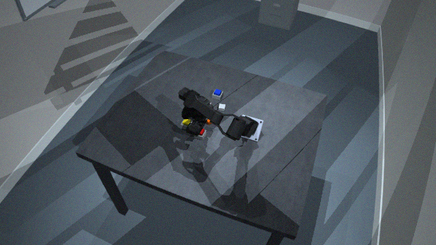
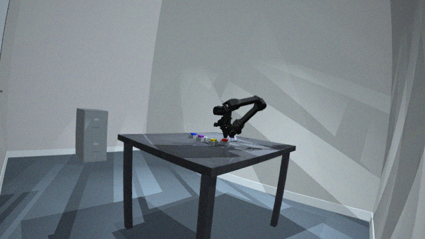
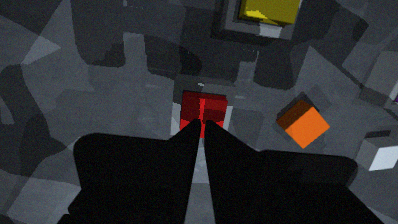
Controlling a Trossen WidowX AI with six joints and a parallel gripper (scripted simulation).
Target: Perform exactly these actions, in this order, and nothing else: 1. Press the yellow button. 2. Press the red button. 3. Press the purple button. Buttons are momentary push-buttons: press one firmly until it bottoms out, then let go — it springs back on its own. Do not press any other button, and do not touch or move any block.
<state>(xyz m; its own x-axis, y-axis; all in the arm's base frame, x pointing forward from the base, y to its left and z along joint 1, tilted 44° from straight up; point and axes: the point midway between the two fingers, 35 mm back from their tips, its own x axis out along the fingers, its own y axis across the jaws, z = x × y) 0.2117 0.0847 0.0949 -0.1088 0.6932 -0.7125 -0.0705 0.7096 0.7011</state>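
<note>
Now: the red button 10 mm below my gripper tip. Round my gripper tip: small orange block (100 mm to the right, 40 mm below); then purple button (60 mm ahead, 180 mm to the right, 10 mm below); then yellow button (90 mm ahead, 20 mm to the right, 10 mm below).
</note>
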